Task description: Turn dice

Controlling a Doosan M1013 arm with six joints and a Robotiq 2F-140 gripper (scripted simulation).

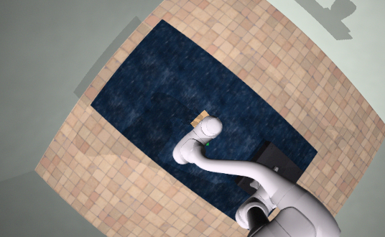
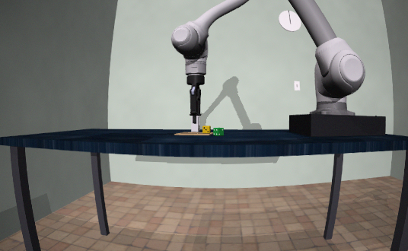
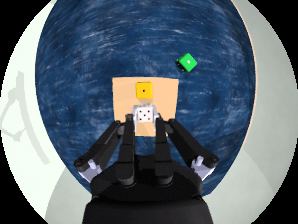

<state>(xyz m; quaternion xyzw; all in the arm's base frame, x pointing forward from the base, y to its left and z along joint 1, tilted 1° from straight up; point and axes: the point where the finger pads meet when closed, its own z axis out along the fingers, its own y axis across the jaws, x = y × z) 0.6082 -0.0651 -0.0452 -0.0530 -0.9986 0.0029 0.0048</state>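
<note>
Now: hand 20 mm above the white die. The rest, counted from my hand: green die 90 mm behind, 100 mm to the left, 30 mm below; yellow die 50 mm behind, 20 mm below; tan mat 40 mm below.
</note>
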